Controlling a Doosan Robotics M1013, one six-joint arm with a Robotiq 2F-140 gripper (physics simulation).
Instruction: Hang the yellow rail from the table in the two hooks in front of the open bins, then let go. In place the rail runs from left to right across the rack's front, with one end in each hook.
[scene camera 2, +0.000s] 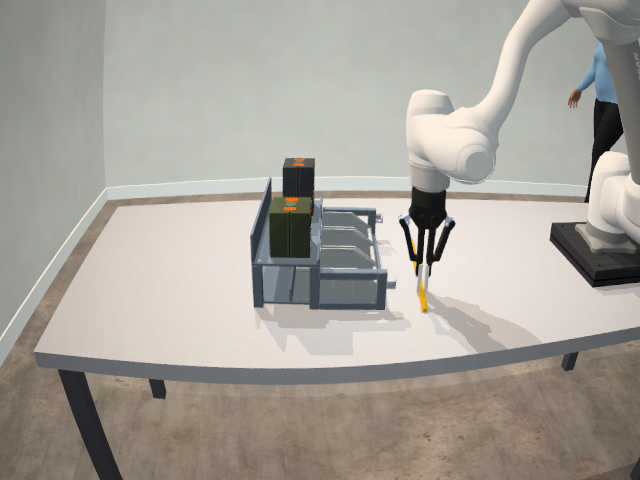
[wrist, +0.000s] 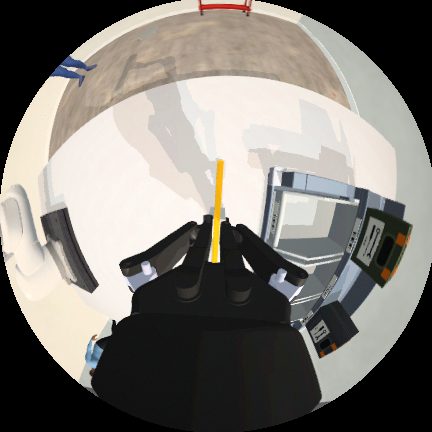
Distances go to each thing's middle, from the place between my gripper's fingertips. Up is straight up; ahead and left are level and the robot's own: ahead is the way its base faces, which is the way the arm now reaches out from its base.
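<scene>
There is the green case (scene camera 2: 290, 218), 14 cm above my hand, 1 cm to the left of it and 28 cm ahead of it. I can see the dark case (scene camera 2: 298, 173) as well, and that one sits 16 cm above my hand, 29 cm ahead of it and 22 cm to the right of it.
</scene>
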